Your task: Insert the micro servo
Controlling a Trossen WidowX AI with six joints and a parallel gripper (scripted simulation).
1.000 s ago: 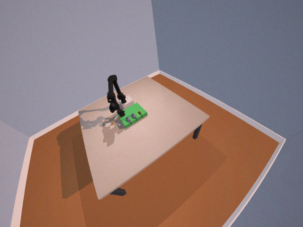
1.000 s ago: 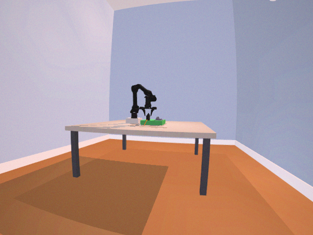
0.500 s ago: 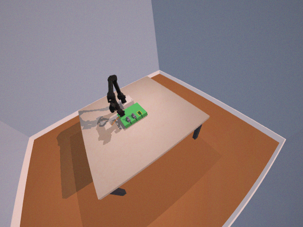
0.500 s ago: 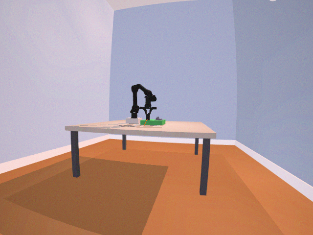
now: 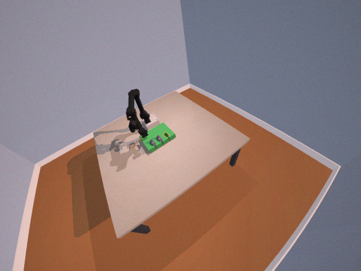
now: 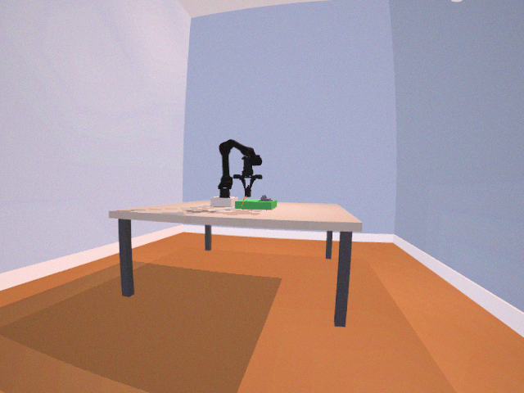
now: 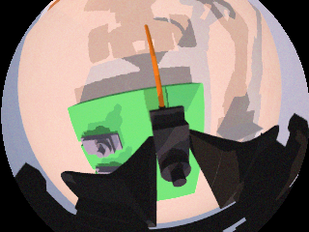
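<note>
Right now my gripper tip is 10 mm past the green deck, 110 mm to the right of it and 100 mm above it.
</note>
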